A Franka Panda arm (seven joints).
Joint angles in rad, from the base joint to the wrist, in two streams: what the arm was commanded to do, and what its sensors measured. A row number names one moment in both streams.
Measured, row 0: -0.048 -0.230 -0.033 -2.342 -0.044 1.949 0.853
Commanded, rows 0 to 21: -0.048 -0.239 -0.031 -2.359 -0.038 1.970 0.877; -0.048 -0.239 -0.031 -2.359 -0.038 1.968 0.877; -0.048 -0.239 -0.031 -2.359 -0.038 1.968 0.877; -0.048 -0.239 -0.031 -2.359 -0.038 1.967 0.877; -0.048 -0.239 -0.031 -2.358 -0.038 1.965 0.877; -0.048 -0.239 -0.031 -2.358 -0.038 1.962 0.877; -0.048 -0.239 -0.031 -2.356 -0.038 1.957 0.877; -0.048 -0.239 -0.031 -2.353 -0.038 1.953 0.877; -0.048 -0.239 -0.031 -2.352 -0.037 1.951 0.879; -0.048 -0.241 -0.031 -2.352 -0.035 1.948 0.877; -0.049 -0.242 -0.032 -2.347 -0.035 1.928 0.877; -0.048 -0.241 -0.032 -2.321 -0.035 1.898 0.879; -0.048 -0.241 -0.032 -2.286 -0.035 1.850 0.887; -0.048 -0.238 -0.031 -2.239 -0.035 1.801 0.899; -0.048 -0.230 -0.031 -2.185 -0.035 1.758 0.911; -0.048 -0.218 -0.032 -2.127 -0.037 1.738 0.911; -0.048 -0.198 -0.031 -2.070 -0.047 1.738 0.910; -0.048 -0.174 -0.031 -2.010 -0.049 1.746 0.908; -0.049 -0.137 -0.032 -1.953 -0.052 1.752 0.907; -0.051 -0.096 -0.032 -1.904 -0.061 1.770 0.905; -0.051 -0.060 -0.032 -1.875 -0.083 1.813 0.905; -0.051 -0.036 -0.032 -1.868 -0.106 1.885 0.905
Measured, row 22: -0.048 -0.179 -0.034 -1.990 -0.053 1.792 0.893
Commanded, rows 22 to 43: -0.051 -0.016 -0.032 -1.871 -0.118 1.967 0.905; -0.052 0.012 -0.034 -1.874 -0.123 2.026 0.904; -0.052 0.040 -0.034 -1.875 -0.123 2.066 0.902; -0.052 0.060 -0.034 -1.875 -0.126 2.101 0.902; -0.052 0.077 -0.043 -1.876 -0.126 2.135 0.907; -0.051 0.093 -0.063 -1.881 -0.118 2.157 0.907; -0.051 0.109 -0.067 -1.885 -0.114 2.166 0.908; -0.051 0.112 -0.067 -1.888 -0.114 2.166 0.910; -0.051 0.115 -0.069 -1.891 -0.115 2.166 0.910; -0.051 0.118 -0.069 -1.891 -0.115 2.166 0.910; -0.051 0.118 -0.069 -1.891 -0.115 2.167 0.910; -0.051 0.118 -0.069 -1.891 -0.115 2.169 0.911; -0.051 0.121 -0.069 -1.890 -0.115 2.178 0.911; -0.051 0.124 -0.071 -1.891 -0.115 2.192 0.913; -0.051 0.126 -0.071 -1.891 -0.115 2.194 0.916; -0.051 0.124 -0.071 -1.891 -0.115 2.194 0.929; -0.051 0.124 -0.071 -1.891 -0.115 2.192 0.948; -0.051 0.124 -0.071 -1.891 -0.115 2.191 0.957; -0.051 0.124 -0.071 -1.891 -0.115 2.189 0.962; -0.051 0.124 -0.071 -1.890 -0.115 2.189 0.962; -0.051 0.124 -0.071 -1.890 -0.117 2.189 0.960; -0.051 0.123 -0.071 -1.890 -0.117 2.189 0.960
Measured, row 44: -0.051 0.119 -0.071 -1.901 -0.108 2.180 0.940
